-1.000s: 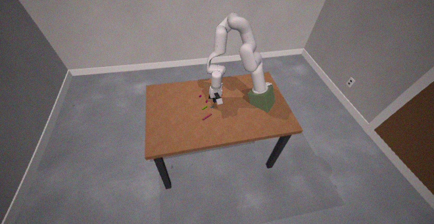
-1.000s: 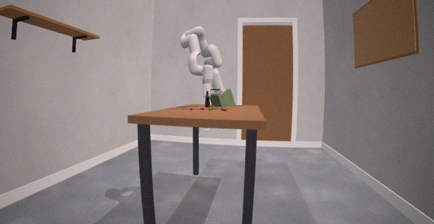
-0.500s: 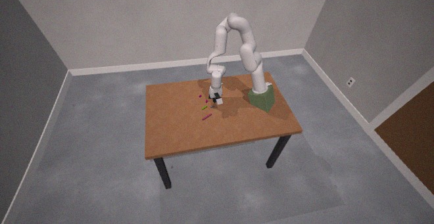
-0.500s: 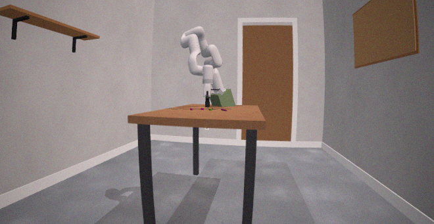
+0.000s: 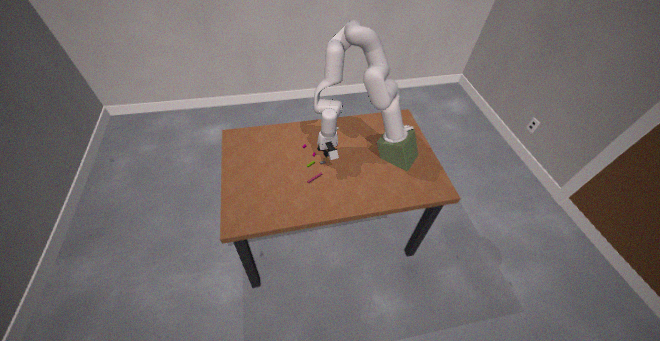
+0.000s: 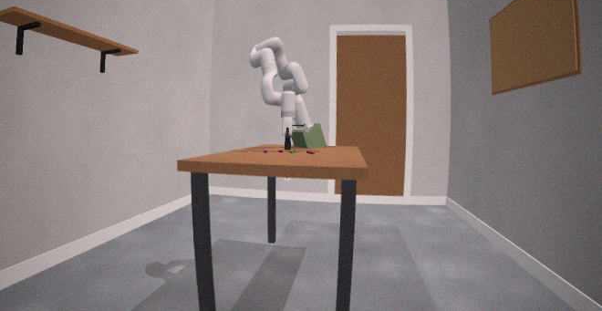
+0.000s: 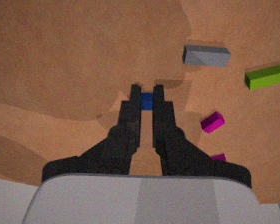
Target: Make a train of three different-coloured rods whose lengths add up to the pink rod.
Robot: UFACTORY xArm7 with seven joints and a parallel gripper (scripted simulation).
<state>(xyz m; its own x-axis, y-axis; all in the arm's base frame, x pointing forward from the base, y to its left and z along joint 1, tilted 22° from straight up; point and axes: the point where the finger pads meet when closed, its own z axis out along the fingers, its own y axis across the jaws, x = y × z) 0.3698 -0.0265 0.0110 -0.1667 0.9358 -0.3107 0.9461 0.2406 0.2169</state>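
The grey rod is 40 mm to the left of my hand, 30 mm ahead of it and 20 mm below it. Also, from my hand: lime rod (100 mm ahead, 40 mm to the left, 20 mm below); then pink rod (140 mm to the left, 90 mm ahead, 20 mm below); then blue rod (20 mm below).
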